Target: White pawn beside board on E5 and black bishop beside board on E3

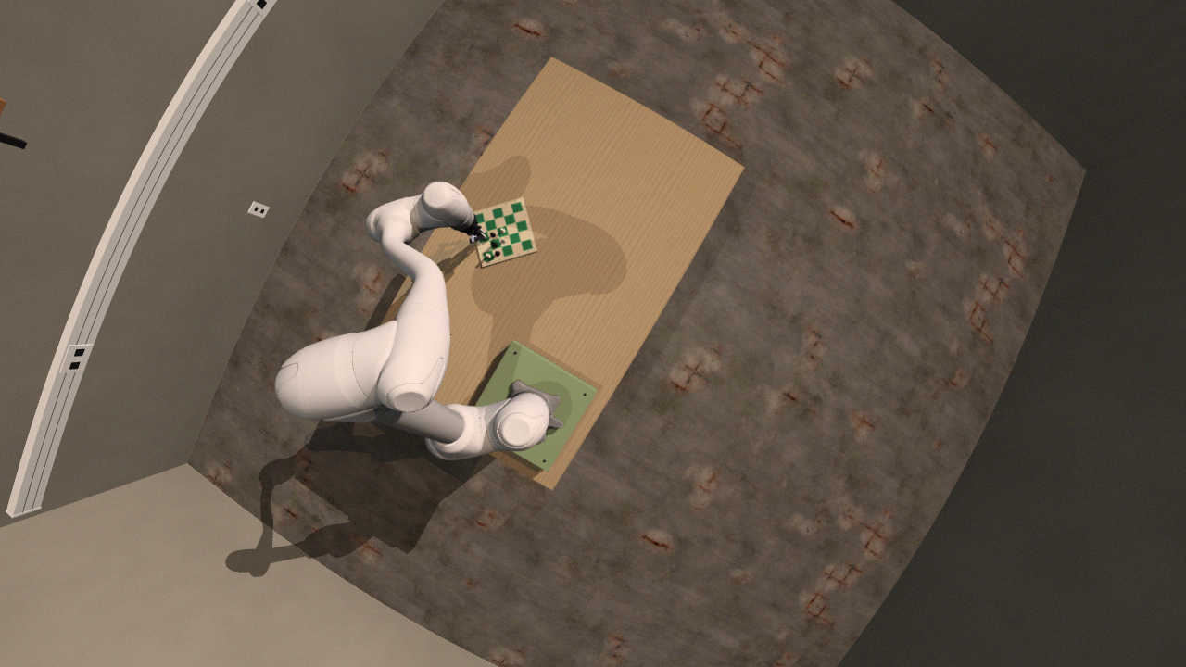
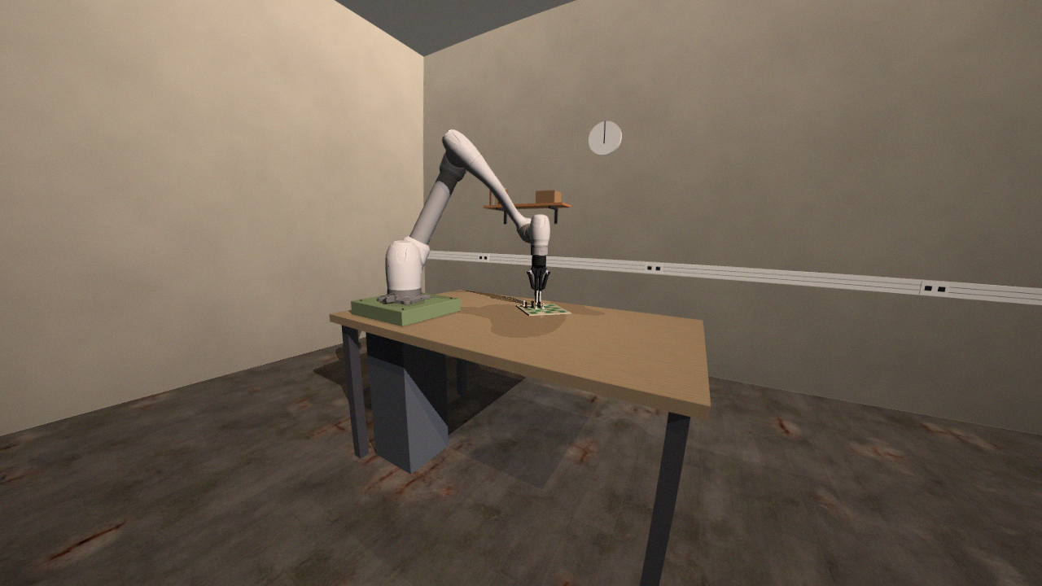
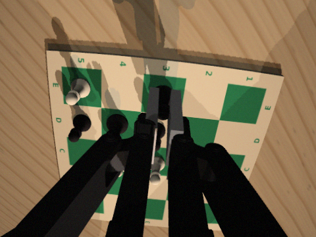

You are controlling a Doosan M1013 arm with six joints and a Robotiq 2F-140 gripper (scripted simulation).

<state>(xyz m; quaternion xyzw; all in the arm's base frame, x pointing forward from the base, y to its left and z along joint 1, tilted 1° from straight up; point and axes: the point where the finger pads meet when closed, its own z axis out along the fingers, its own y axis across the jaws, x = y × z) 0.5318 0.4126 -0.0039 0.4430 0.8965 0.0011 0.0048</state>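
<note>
Now: the chessboard 50 mm ahead of my hand, 60 mm to the right of it and 50 mm below it.
</note>
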